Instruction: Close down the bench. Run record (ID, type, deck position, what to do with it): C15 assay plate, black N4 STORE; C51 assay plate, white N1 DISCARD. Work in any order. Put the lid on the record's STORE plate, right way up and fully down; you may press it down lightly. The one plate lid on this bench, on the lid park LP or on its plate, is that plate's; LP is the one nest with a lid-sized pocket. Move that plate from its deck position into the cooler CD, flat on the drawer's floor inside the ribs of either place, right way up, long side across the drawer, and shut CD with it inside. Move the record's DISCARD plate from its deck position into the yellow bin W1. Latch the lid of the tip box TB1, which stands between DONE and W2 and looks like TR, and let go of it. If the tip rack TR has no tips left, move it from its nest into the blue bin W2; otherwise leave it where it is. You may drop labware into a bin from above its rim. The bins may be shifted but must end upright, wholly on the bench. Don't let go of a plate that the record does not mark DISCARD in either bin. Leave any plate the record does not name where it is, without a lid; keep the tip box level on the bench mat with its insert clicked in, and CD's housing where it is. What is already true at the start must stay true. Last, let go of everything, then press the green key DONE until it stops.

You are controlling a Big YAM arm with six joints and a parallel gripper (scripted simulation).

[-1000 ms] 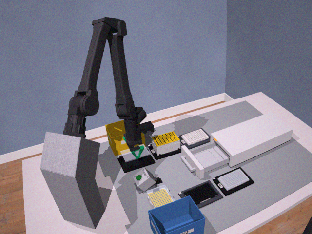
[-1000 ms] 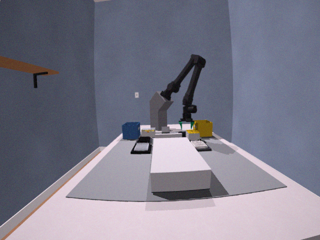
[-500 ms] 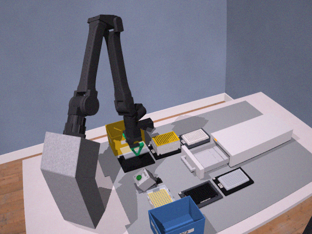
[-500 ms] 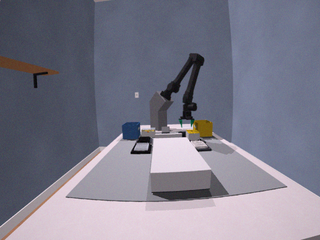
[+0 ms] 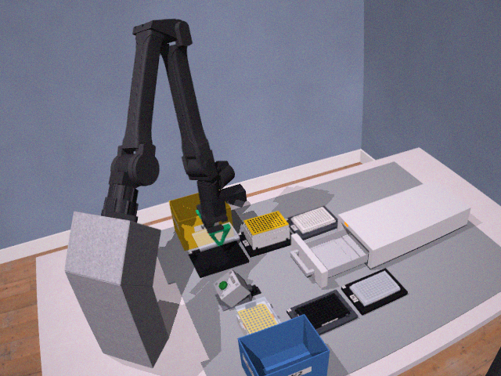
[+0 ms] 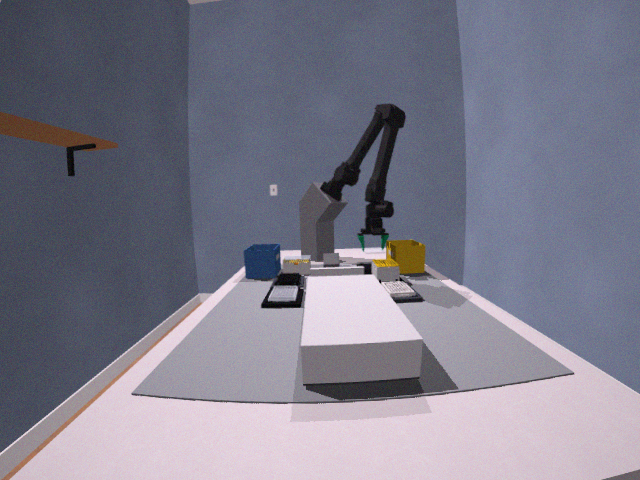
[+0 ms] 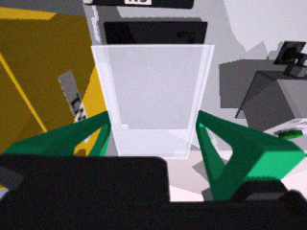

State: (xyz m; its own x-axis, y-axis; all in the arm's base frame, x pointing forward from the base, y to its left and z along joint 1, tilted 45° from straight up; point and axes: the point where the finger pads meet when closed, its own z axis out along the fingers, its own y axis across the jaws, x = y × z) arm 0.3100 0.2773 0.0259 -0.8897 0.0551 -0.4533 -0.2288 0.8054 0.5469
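Right now the black plate is 25 cm ahead of my hand, 31 cm to the right of it and 8 cm below it. From my hand the other things lie so: yellow bin W1 (4 cm behind, 14 cm to the left, 6 cm below); clear plate lid (right at my hand); tip rack TR (16 cm ahead, 5 cm to the left, 4 cm below).
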